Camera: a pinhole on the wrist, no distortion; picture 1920 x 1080 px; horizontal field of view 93.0 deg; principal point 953.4 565.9 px. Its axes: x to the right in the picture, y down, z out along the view. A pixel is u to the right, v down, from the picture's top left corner.
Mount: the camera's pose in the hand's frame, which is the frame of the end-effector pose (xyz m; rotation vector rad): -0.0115 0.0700 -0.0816 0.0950 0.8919 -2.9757
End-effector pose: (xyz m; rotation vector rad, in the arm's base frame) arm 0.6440 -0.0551 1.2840 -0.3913 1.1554 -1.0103
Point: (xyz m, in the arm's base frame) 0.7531 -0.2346 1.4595
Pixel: 756 679
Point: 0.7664 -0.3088 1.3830
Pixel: 473 654
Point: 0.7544 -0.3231 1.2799
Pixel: 113 609
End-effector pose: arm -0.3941 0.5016 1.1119 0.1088 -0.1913 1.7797
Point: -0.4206 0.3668 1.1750
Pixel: 1470 99
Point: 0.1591 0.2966 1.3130
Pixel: 1354 1045
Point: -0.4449 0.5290 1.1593
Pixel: 447 248
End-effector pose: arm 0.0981 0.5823 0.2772 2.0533 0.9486 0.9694
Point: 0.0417 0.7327 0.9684
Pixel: behind the camera
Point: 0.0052 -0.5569 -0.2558
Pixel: outside the picture
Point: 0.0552 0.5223 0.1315
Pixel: 1388 834
